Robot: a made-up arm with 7 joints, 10 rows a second.
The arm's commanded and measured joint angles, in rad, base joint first. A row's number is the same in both.
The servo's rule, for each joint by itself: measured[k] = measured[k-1] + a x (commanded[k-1-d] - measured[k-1]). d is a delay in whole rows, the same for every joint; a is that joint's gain. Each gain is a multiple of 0.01, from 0.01 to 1. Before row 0 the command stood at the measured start. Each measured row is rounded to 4 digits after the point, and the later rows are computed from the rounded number. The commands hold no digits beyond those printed.
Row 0, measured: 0.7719, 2.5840, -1.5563, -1.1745, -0.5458, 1.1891, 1.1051
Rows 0 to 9, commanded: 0.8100, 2.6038, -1.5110, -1.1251, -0.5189, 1.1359, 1.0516; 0.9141, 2.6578, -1.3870, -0.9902, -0.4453, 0.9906, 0.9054; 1.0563, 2.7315, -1.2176, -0.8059, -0.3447, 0.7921, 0.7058; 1.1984, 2.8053, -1.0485, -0.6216, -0.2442, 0.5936, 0.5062; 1.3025, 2.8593, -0.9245, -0.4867, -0.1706, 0.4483, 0.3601; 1.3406, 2.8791, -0.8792, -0.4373, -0.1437, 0.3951, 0.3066; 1.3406, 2.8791, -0.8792, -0.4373, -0.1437, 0.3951, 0.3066; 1.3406, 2.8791, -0.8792, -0.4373, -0.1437, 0.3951, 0.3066; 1.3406, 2.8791, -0.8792, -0.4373, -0.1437, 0.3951, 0.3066; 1.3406, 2.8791, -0.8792, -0.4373, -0.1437, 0.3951, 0.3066
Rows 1 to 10, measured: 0.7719, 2.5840, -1.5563, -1.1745, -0.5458, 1.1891, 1.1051; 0.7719, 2.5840, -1.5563, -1.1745, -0.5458, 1.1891, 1.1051; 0.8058, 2.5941, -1.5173, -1.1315, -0.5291, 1.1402, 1.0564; 0.9022, 2.6266, -1.4052, -1.0086, -0.4771, 1.0026, 0.9190; 1.0393, 2.6801, -1.2439, -0.8323, -0.3950, 0.8089, 0.7250; 1.1809, 2.7440, -1.0759, -0.6490, -0.3015, 0.6108, 0.5259; 1.2891, 2.8028, -0.9457, -0.5078, -0.2203, 0.4613, 0.3750; 1.3349, 2.8417, -0.8885, -0.4465, -0.1728, 0.4004, 0.3128; 1.3400, 2.8608, -0.8805, -0.4385, -0.1548, 0.3955, 0.3072; 1.3405, 2.8701, -0.8794, -0.4375, -0.1479, 0.3951, 0.3067
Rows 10 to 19, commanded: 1.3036, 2.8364, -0.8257, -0.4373, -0.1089, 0.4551, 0.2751; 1.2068, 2.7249, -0.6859, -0.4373, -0.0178, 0.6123, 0.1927; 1.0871, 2.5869, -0.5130, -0.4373, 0.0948, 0.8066, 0.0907; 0.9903, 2.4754, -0.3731, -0.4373, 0.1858, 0.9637, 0.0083; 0.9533, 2.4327, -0.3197, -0.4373, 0.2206, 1.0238, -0.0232; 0.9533, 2.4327, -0.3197, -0.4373, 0.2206, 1.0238, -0.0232; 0.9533, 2.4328, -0.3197, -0.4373, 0.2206, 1.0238, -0.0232; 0.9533, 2.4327, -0.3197, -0.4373, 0.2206, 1.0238, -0.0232; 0.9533, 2.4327, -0.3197, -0.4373, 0.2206, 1.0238, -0.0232; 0.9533, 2.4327, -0.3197, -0.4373, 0.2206, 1.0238, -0.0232
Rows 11 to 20, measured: 1.3406, 2.8747, -0.8792, -0.4373, -0.1453, 0.3951, 0.3066; 1.3406, 2.8769, -0.8792, -0.4373, -0.1443, 0.3951, 0.3066; 1.3077, 2.8562, -0.8332, -0.4373, -0.1224, 0.4503, 0.2779; 1.2179, 2.7892, -0.7065, -0.4373, -0.0575, 0.5993, 0.2004; 1.1015, 2.6860, -0.5401, -0.4373, 0.0369, 0.7900, 0.1006; 1.0025, 2.5786, -0.3965, -0.4373, 0.1292, 0.9498, 0.0166; 0.9587, 2.5042, -0.3305, -0.4373, 0.1859, 1.0179, -0.0196; 0.9539, 2.4677, -0.3212, -0.4373, 0.2074, 1.0233, -0.0229; 0.9534, 2.4499, -0.3199, -0.4373, 0.2156, 1.0238, -0.0232; 0.9533, 2.4411, -0.3197, -0.4373, 0.2187, 1.0238, -0.0232
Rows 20 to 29, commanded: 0.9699, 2.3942, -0.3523, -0.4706, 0.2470, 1.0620, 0.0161; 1.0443, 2.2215, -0.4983, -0.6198, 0.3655, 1.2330, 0.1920; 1.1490, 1.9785, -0.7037, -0.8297, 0.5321, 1.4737, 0.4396; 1.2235, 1.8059, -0.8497, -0.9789, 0.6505, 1.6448, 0.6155; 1.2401, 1.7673, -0.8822, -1.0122, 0.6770, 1.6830, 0.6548; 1.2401, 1.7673, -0.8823, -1.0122, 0.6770, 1.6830, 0.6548; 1.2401, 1.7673, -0.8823, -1.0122, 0.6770, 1.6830, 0.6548; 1.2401, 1.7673, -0.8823, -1.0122, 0.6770, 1.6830, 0.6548; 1.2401, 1.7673, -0.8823, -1.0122, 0.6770, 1.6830, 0.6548; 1.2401, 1.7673, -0.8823, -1.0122, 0.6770, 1.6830, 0.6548
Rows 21 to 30, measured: 0.9533, 2.4368, -0.3197, -0.4373, 0.2199, 1.0238, -0.0232; 0.9533, 2.4347, -0.3197, -0.4373, 0.2203, 1.0238, -0.0232; 0.9681, 2.4140, -0.3477, -0.4663, 0.2369, 1.0589, 0.0126; 1.0359, 2.3158, -0.4772, -0.5998, 0.3166, 1.2191, 0.1759; 1.1366, 2.1438, -0.6720, -0.7998, 0.4502, 1.4533, 0.4159; 1.2139, 1.9715, -0.8248, -0.9556, 0.5744, 1.6295, 0.5975; 1.2372, 1.8674, -0.8742, -1.0048, 0.6380, 1.6787, 0.6496; 1.2398, 1.8163, -0.8812, -1.0112, 0.6622, 1.6827, 0.6543; 1.2401, 1.7913, -0.8821, -1.0121, 0.6714, 1.6830, 0.6548; 1.2401, 1.7791, -0.8823, -1.0122, 0.6749, 1.6830, 0.6548
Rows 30 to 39, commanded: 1.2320, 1.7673, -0.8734, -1.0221, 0.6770, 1.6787, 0.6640; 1.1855, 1.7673, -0.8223, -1.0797, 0.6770, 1.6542, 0.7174; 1.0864, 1.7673, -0.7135, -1.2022, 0.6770, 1.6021, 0.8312; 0.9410, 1.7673, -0.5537, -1.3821, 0.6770, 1.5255, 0.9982; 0.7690, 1.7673, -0.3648, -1.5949, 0.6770, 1.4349, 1.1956; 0.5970, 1.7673, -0.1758, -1.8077, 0.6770, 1.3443, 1.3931; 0.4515, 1.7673, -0.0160, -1.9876, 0.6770, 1.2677, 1.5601; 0.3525, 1.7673, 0.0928, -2.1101, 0.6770, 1.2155, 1.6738; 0.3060, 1.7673, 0.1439, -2.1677, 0.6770, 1.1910, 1.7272; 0.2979, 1.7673, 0.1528, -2.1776, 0.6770, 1.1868, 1.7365
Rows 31 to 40, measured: 1.2401, 1.7731, -0.8823, -1.0122, 0.6762, 1.6830, 0.6548; 1.2401, 1.7701, -0.8823, -1.0122, 0.6767, 1.6830, 0.6548; 1.2329, 1.7687, -0.8746, -1.0208, 0.6769, 1.6790, 0.6632; 1.1907, 1.7680, -0.8296, -1.0720, 0.6770, 1.6562, 0.7125; 1.0979, 1.7676, -0.7298, -1.1853, 0.6770, 1.6064, 0.8205; 0.9583, 1.7674, -0.5784, -1.3565, 0.6770, 1.5320, 0.9822; 0.7898, 1.7673, -0.3947, -1.5639, 0.6770, 1.4427, 1.1764; 0.6182, 1.7673, -0.2064, -1.7760, 0.6770, 1.3522, 1.3736; 0.4698, 1.7673, -0.0427, -1.9601, 0.6770, 1.2745, 1.5433; 0.3654, 1.7673, 0.0738, -2.0906, 0.6770, 1.2202, 1.6621
